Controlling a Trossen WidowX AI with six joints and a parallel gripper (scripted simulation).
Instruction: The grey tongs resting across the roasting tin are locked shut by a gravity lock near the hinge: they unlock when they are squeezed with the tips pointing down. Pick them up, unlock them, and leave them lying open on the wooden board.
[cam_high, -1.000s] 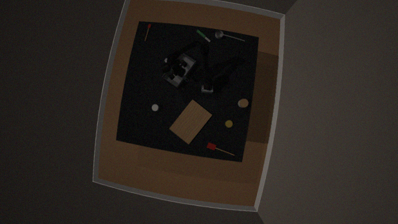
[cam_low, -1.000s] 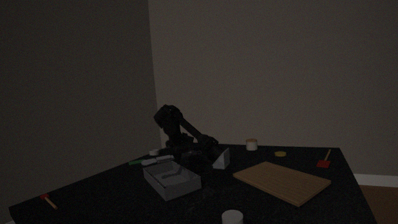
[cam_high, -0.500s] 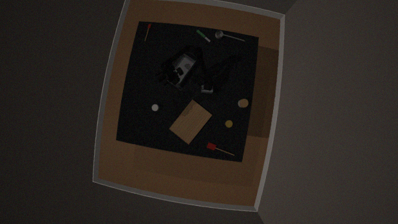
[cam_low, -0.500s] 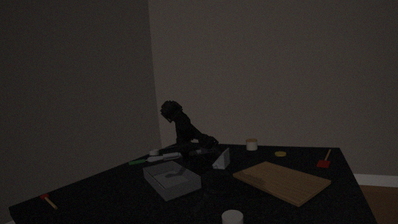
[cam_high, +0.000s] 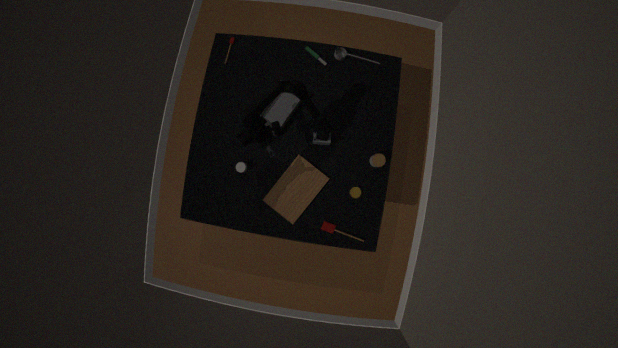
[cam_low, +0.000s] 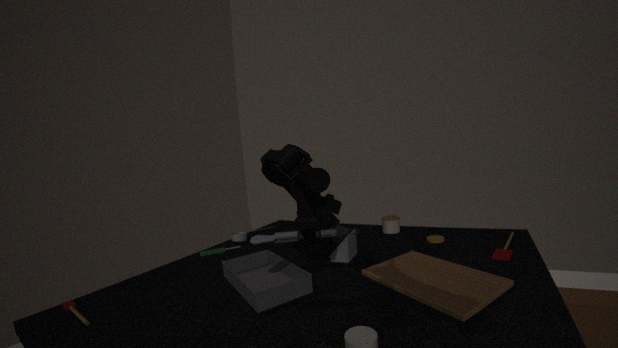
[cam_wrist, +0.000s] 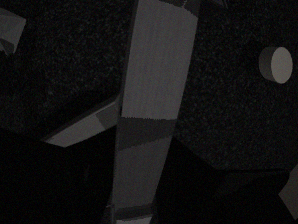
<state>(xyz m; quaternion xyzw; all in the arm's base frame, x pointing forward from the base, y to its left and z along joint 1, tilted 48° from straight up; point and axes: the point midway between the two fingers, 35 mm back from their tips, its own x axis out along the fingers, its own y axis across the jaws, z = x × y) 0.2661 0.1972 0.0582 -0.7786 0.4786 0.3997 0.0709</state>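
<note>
Now: the yellow lock piece 40 mm above my gripper tip, 20 mm to the left of it and 20 mm behind it. Round my gripper tip: grey roasting tin: 200 mm to the right, 120 mm below, 10 mm ahead; wooden board: 250 mm to the left, 230 mm behind, 140 mm below; white cylinder: 210 mm to the left, 130 mm below, 130 mm ahead.
</note>
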